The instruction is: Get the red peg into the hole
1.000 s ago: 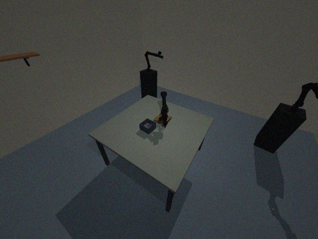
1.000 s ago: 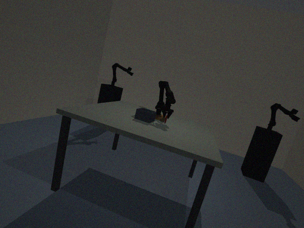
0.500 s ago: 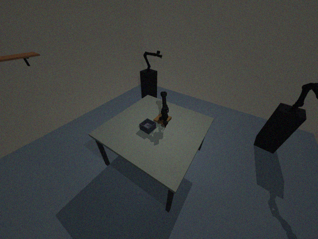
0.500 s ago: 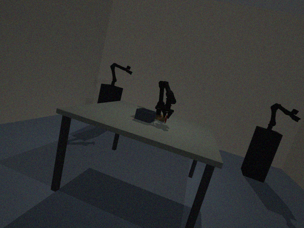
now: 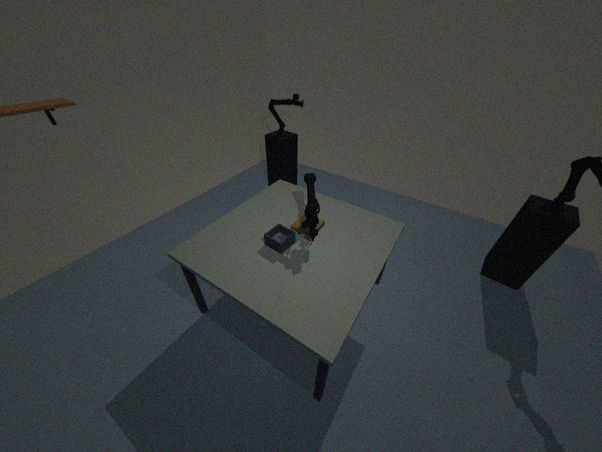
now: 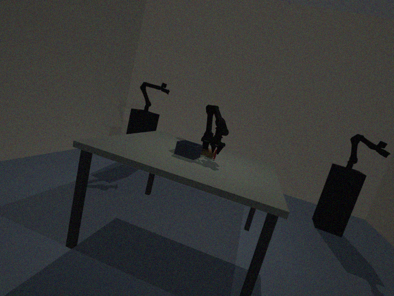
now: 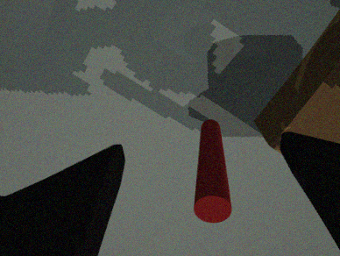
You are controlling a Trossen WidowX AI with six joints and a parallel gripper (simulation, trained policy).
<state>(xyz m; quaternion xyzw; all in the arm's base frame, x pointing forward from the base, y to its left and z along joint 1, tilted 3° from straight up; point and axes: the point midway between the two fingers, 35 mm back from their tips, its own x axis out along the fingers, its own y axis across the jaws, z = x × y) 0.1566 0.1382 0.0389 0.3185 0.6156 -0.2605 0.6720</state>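
The red peg is 1 cm below my gripper tip and 1 cm behind it. From my gripper tip the other things lie so: plate (17 cm to the right, 17 cm ahead); then dark blue box (17 cm to the right, 17 cm ahead, 2 cm below).
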